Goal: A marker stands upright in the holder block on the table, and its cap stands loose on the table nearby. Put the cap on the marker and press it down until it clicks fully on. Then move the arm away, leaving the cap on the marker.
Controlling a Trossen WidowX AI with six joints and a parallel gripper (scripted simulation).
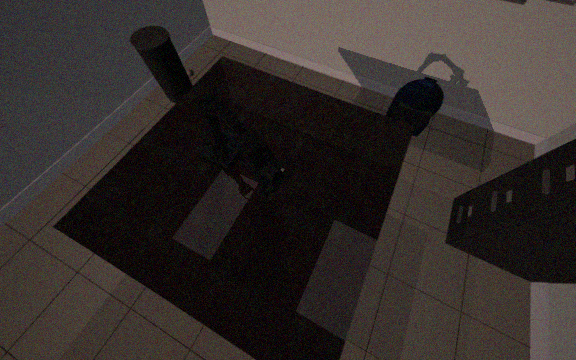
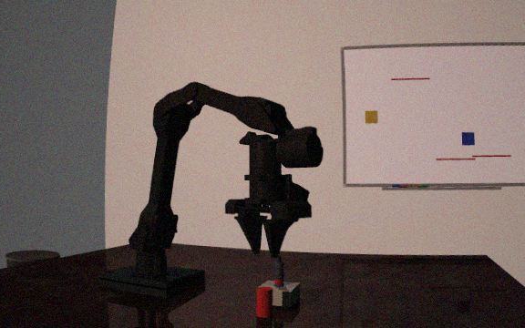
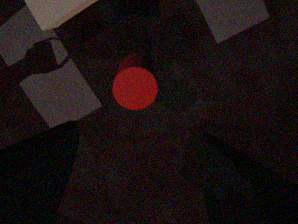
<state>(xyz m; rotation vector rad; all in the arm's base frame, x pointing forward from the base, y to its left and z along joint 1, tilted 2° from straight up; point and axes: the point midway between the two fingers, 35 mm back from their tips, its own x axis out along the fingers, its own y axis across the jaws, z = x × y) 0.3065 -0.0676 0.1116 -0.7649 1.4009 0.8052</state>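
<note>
My gripper tip is 90 mm above the red cap. The rest, counted from my gripper tip: pale holder block (10 mm behind, 110 mm to the left, 100 mm below).
</note>
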